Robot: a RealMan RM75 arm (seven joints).
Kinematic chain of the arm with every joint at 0, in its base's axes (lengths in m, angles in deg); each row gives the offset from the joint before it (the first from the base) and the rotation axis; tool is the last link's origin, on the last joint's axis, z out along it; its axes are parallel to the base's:
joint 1: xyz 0 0 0.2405 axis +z
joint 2: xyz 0 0 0 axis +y
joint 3: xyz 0 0 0.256 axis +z
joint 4: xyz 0 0 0 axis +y
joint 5: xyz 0 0 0.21 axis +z
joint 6: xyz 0 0 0 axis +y
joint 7: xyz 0 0 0.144 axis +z
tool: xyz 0 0 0
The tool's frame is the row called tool.
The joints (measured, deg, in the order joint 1, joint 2, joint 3, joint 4, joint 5, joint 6, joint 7), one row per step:
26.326 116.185 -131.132 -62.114 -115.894 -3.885 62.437
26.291 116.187 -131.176 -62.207 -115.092 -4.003 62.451
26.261 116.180 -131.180 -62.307 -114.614 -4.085 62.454
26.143 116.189 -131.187 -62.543 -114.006 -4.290 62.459
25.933 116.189 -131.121 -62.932 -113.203 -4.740 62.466
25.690 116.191 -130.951 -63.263 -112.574 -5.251 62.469
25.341 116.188 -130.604 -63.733 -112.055 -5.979 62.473
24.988 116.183 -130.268 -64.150 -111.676 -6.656 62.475
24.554 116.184 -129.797 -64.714 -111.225 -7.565 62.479
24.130 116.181 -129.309 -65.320 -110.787 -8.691 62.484
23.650 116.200 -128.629 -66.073 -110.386 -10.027 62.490
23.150 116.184 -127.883 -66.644 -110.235 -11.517 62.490
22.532 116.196 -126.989 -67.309 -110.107 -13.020 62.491
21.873 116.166 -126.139 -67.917 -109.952 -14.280 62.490
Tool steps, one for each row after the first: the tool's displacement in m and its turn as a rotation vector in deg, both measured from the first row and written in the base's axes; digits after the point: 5 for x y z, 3 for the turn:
-0.00037 -0.00059 -0.00031 -0.263 0.550 -0.570
-0.00076 -0.00089 -0.00037 -0.409 0.905 -0.895
-0.00146 -0.00179 -0.00061 -0.696 1.412 -1.333
-0.00232 -0.00315 -0.00082 -1.175 2.091 -1.972
-0.00260 -0.00423 -0.00078 -1.600 2.633 -2.601
-0.00290 -0.00531 -0.00029 -2.061 3.191 -3.262
-0.00289 -0.00632 0.00023 -2.461 3.633 -3.839
-0.00319 -0.00750 0.00102 -2.977 4.210 -4.524
-0.00363 -0.00899 0.00164 -3.675 4.735 -5.181
-0.00462 -0.01035 0.00275 -4.411 5.366 -5.844
-0.00399 -0.01158 0.00394 -5.168 5.634 -6.511
-0.00340 -0.01265 0.00571 -5.812 6.040 -7.247
-0.00218 -0.01345 0.00787 -6.247 6.463 -8.017

